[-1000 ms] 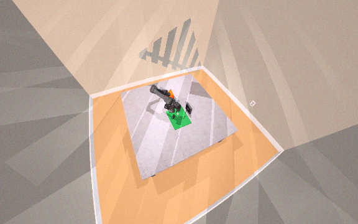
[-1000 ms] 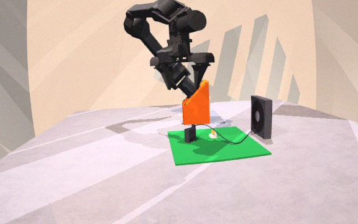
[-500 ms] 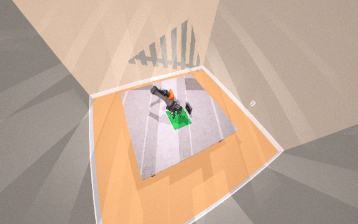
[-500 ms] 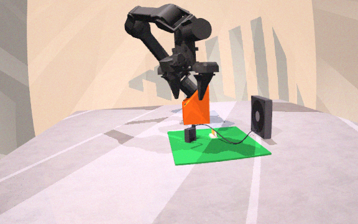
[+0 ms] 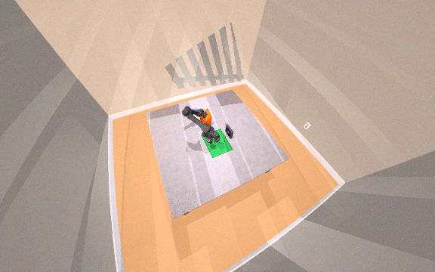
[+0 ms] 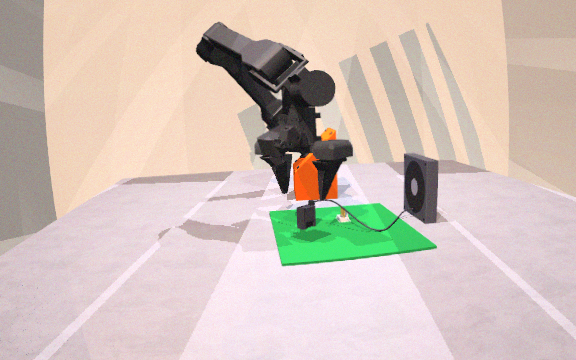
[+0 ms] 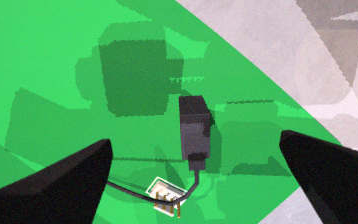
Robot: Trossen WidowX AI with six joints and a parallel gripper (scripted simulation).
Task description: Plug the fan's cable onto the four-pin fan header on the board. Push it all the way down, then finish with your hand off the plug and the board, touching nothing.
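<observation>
Now: gripper tip 1 cm past the dark fan plug, 1 cm to the right of it and 4 cm above it. Round my gripper tip: white four-pin header: 3 cm behind, 8 cm to the left, 6 cm below; then green board: 2 cm ahead, 7 cm to the left, 8 cm below; then black fan: 1 cm behind, 24 cm to the left.
</observation>
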